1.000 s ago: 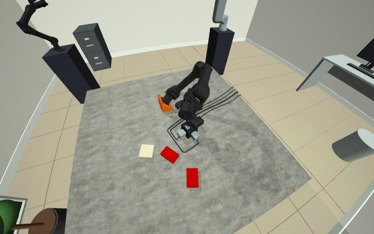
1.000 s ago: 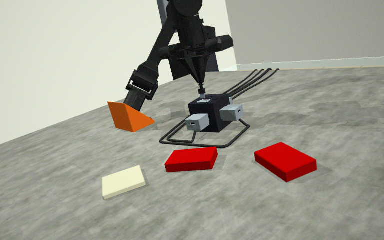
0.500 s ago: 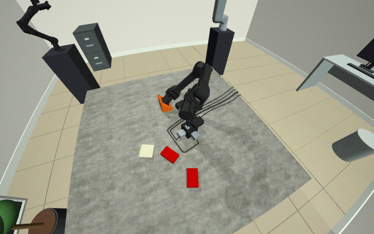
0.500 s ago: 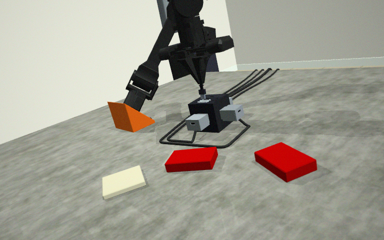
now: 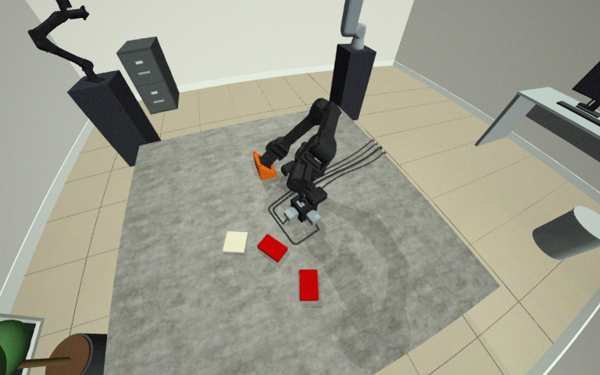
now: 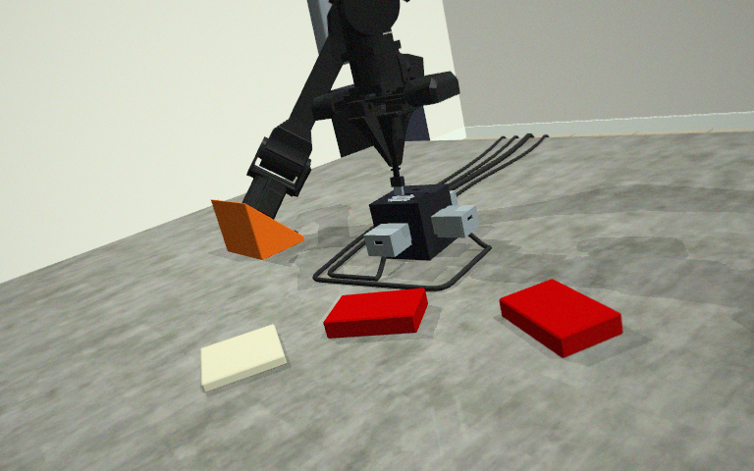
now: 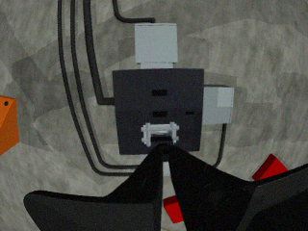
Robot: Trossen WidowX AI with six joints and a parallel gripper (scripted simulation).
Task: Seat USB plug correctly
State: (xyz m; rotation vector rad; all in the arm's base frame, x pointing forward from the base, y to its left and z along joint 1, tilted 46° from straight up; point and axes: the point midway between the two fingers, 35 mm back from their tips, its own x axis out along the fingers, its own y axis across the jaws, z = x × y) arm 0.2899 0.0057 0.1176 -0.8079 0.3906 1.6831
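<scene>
Right now the black USB plug is 2 cm below my gripper tip. Also, from my gripper tip: USB socket (5 cm below); then cream block (28 cm to the right, 11 cm below, 5 cm ahead).
</scene>
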